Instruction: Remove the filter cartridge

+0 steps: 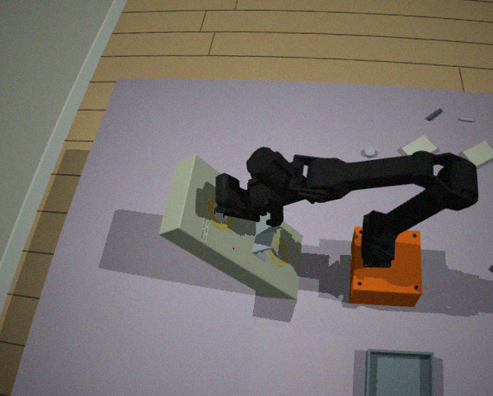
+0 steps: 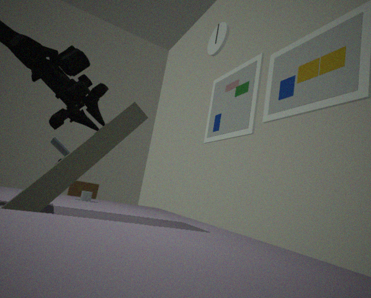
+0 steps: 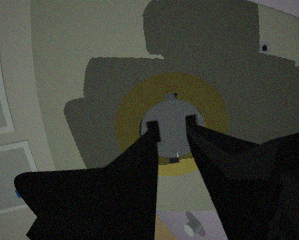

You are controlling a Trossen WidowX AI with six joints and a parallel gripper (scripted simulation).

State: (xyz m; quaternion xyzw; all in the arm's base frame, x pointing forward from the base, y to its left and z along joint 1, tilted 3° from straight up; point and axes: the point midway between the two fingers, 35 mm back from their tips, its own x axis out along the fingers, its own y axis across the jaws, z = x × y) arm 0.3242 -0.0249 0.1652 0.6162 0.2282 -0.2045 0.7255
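Right now my gripper tip is 1 cm short of the round filter cartridge and 1 cm above it. From my gripper tip the other things lie so: grey tray (40 cm behind, 31 cm to the left, 24 cm below); service panel (9 cm below, 3 cm behind).
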